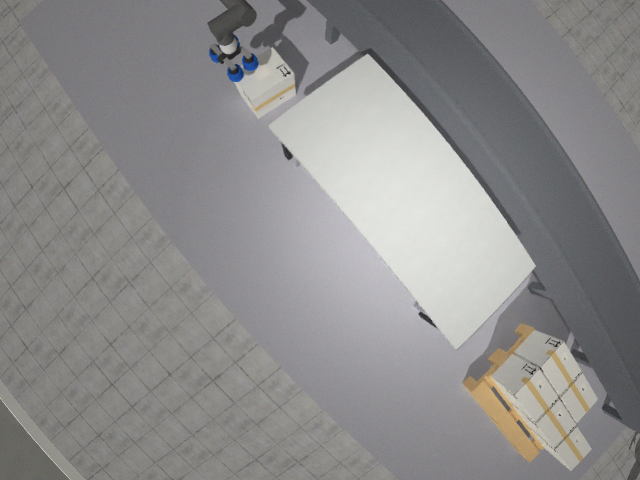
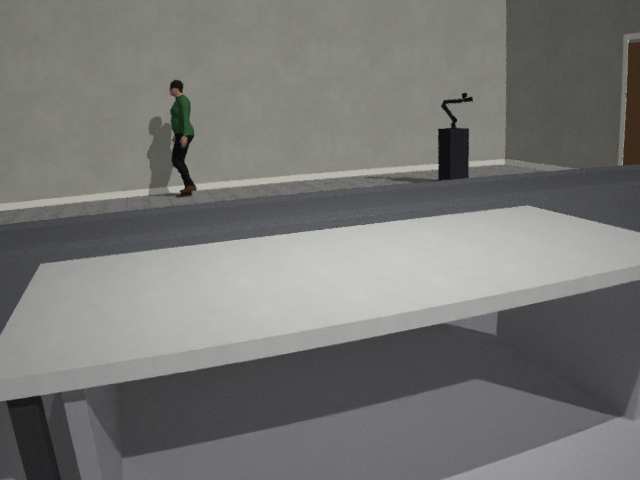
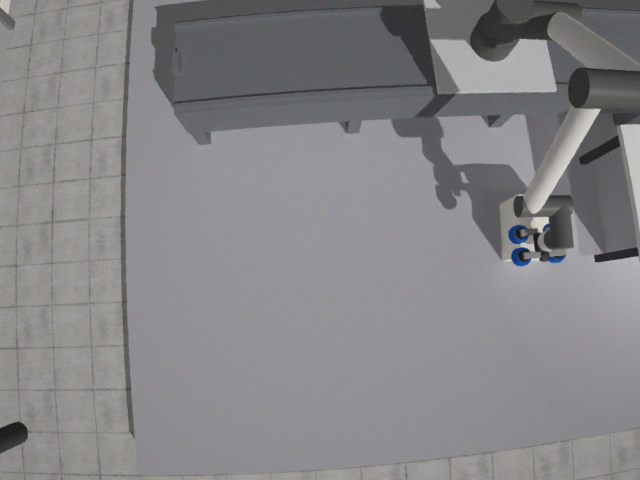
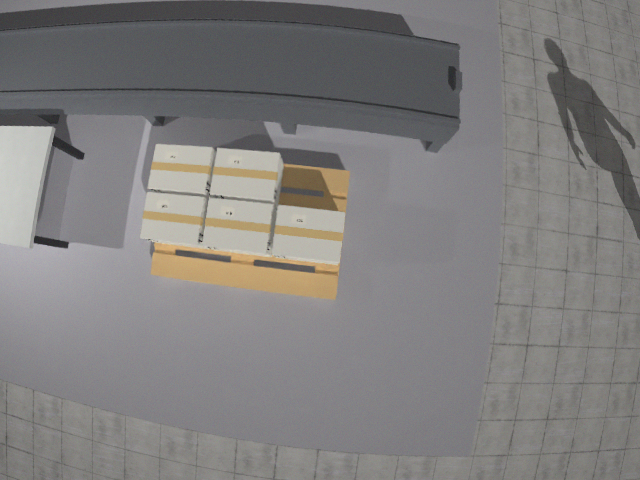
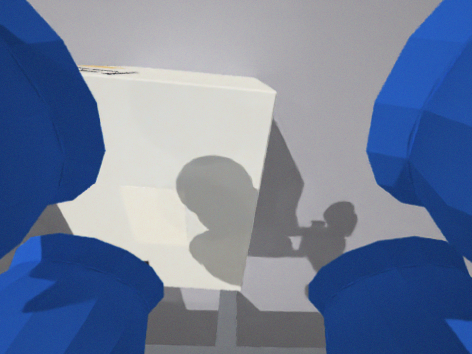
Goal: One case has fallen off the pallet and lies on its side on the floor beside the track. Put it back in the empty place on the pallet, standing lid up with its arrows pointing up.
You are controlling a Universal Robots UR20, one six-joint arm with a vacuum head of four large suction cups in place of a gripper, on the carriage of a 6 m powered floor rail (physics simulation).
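Where they show: hand, its tool point: (image 1: 234,60) (image 5: 235,222); arm's base, origin of its link: (image 3: 490,42).
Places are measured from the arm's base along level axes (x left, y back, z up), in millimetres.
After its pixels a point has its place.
The fallen white case (image 1: 263,85) {x 362, y -1085, z -291 mm} (image 3: 509,222) {x 131, y -976, z -426 mm} (image 5: 150,125) {x 248, y -1167, z -291 mm} lies on its side on the floor near one end of the white table. Its taped lid face is turned sideways towards the table, and a face with printed arrows is on top. My gripper (image 1: 232,57) {x 153, y -1148, z -165 mm} (image 3: 537,242) {x 153, y -1148, z -165 mm} (image 5: 236,200) {x 153, y -1148, z -165 mm}, four blue suction cups, is open and empty above the case, off-centre from it, with a gap to its upper face. The wooden pallet (image 1: 488,400) {x 3503, y -1282, z -426 mm} (image 4: 242,271) {x 3915, y -1248, z -426 mm} bears several upright cases (image 1: 516,369) {x 3313, y -962, z -285 mm} (image 4: 237,224) {x 3904, y -996, z -140 mm} with taped lids up. Its empty place (image 4: 310,180) {x 4263, y -640, z -426 mm} is the corner nearest the track, in shadow.
The white table (image 1: 403,196) {x 1580, y -966, z -40 mm} (image 2: 320,279) {x 1471, y -1016, z -40 mm} (image 4: 20,186) {x 2384, y -914, z -40 mm} stands between the fallen case and the pallet. The grey track (image 1: 516,134) (image 3: 299,56) (image 4: 232,56) runs alongside. A person in green (image 2: 180,116) and a black pedestal (image 2: 453,153) with a small arm are beyond the track.
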